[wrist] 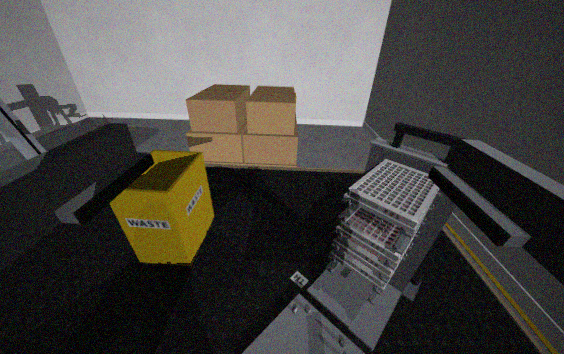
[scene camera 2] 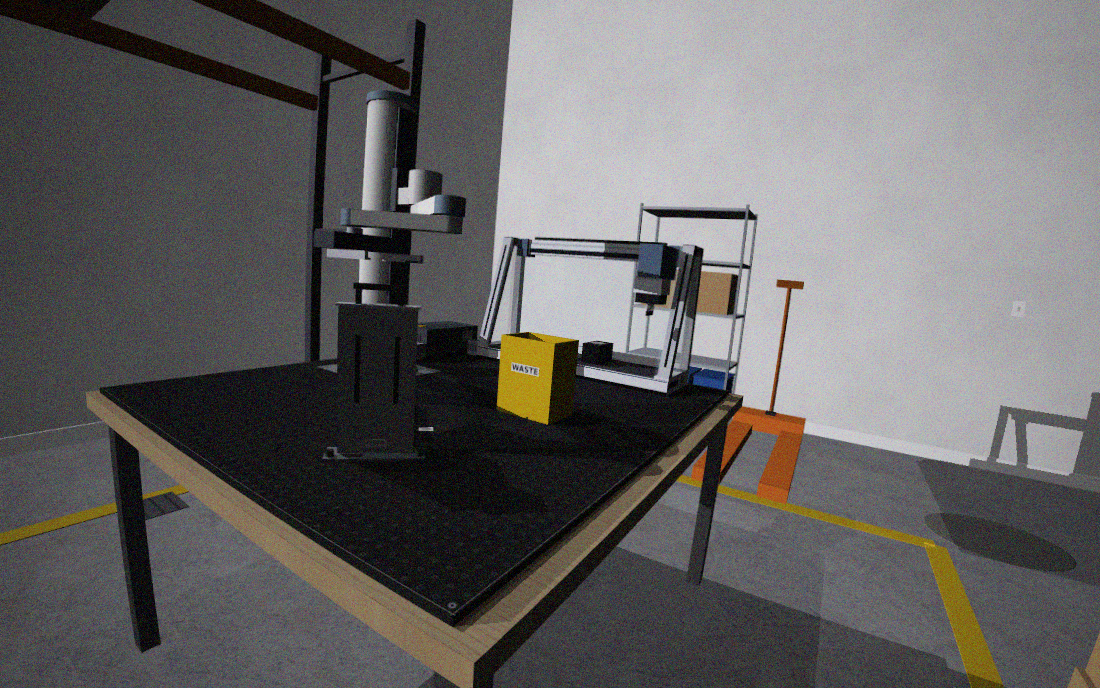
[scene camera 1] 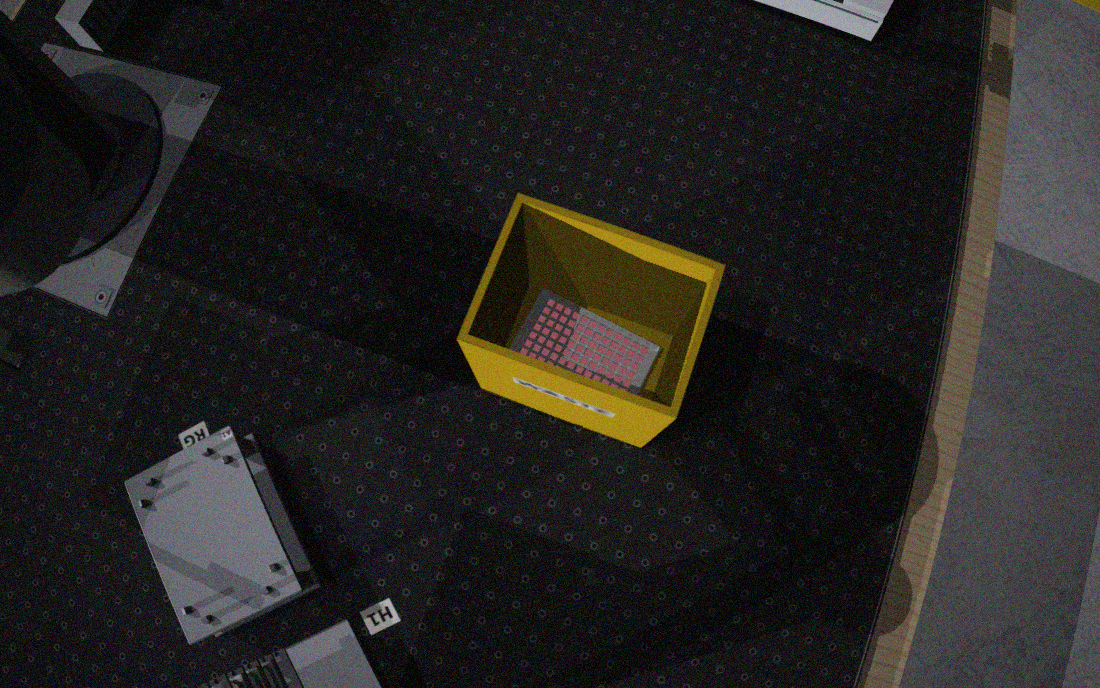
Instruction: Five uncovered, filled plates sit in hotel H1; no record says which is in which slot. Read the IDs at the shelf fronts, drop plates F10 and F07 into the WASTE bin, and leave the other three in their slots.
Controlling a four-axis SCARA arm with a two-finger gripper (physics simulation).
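Places are measured from the arm's base along level axes (x ahead, y left, z up), in centimetres.
Pixels of known places: gripper, between the fingertips: (wrist: 290, 150) (scene camera 2: 395, 257).
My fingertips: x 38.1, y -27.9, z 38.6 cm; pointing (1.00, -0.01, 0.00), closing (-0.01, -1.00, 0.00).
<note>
Behind a point stands the place of what it marks.
My gripper (scene camera 2: 374, 257) @(x 38.1, y -27.9, z 38.6 cm) (wrist: 290, 150) @(x 38.1, y -27.9, z 38.6 cm) is open, with nothing between its fingers. It hangs above the table; in the wrist view the fingers stand far apart at left and right. Hotel H1 (scene camera 1: 336, 655) @(x 52.2, y -36.7, z 2.1 cm) (scene camera 2: 377, 373) @(x 59.1, y -49.2, z 17.1 cm) (wrist: 431, 250) stands ahead and to the right in the wrist view. It holds several plates: a top plate (wrist: 395, 190) @(x 50.6, y -41.8, z 27.9 cm) and, below a gap, a plate with reddish wells (wrist: 375, 227) @(x 49.7, y -40.5, z 22.2 cm), with more shelf edges lower down. Their IDs are not readable. The yellow WASTE bin (scene camera 1: 567, 401) @(x 64.9, y -8.6, z 12.9 cm) (scene camera 2: 523, 393) @(x 64.6, y -8.5, z 7.5 cm) (wrist: 162, 245) @(x 56.6, y -3.5, z 7.7 cm) holds a plate with pink wells (scene camera 1: 584, 344) @(x 64.3, y -1.4, z 3.3 cm) on its floor; its ID is hidden.
A grey stand labelled RG (scene camera 1: 214, 527) @(x 38.7, y -29.1, z 7.3 cm) (wrist: 300, 330) @(x 42.8, y -31.1, z 7.3 cm) is close beside the hotel. An H1 tag (scene camera 1: 379, 616) @(x 54.6, y -31.8, z 1.3 cm) (wrist: 299, 279) @(x 54.7, y -31.9, z 1.3 cm) lies on the mat. A white gantry machine (scene camera 2: 600, 374) @(x 60.8, y 45.0, z 4.2 cm) stands behind the bin. Cardboard boxes (wrist: 217, 117) are beyond the table.
</note>
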